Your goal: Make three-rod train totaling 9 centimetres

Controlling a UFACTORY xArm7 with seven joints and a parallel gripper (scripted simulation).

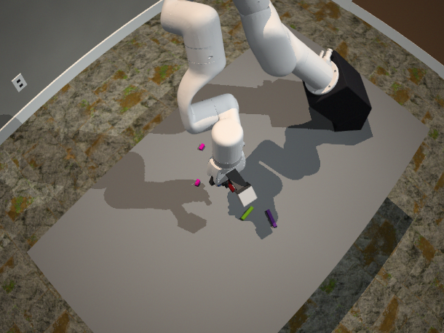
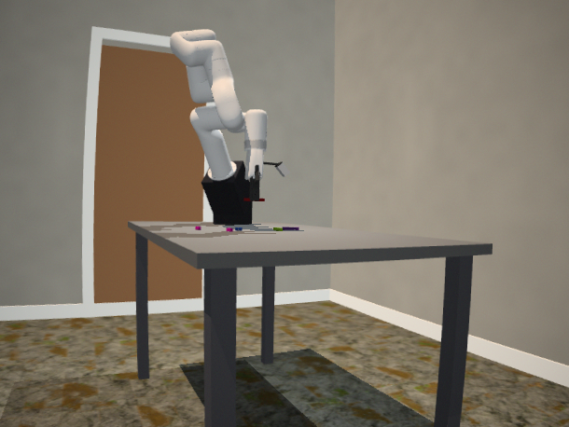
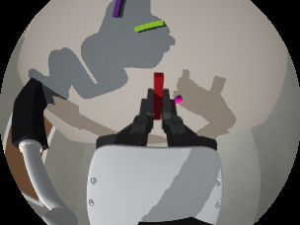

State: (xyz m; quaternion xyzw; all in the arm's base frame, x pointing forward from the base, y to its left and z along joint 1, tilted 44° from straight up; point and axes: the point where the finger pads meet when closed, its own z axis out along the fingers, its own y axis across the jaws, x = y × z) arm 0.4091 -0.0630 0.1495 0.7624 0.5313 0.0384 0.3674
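My gripper is now 3 cm past the blue rod, 5 cm to the left of it and 12 cm above it. From my hand the other things lie so: lime rod (3 cm ahead, 8 cm to the left, 12 cm below); purple rod (1 cm ahead, 16 cm to the left, 12 cm below); red rod (2 cm below).
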